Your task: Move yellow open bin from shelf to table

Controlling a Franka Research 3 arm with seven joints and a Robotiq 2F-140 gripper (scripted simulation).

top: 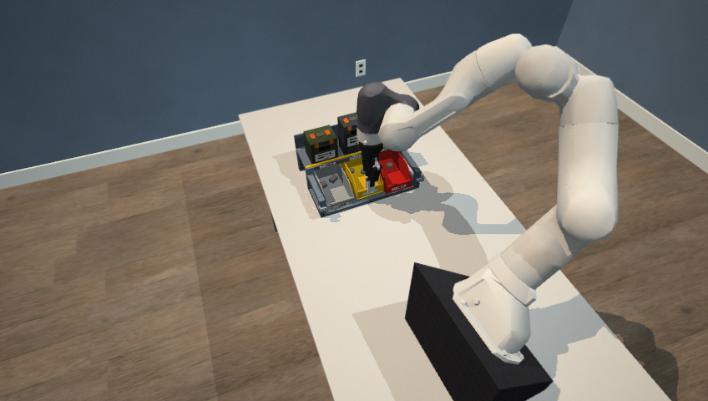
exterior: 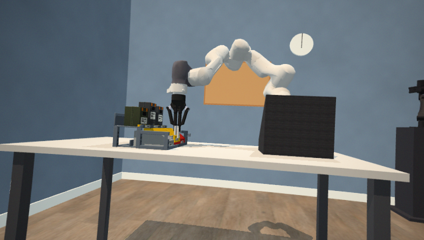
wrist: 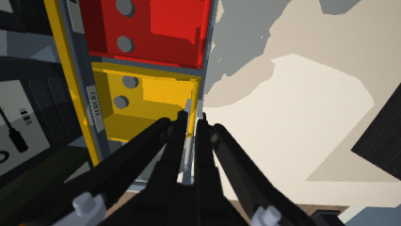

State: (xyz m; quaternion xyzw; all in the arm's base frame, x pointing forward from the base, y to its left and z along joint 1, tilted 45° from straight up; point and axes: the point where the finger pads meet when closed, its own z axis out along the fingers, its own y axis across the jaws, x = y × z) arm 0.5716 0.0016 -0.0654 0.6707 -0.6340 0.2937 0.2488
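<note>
The yellow open bin is 80 mm ahead of my hand and 20 mm below it. Also, from my hand: grey bin (110 mm to the left, 80 mm ahead, 40 mm below); then red bin (110 mm to the right, 80 mm ahead, 40 mm below).
</note>
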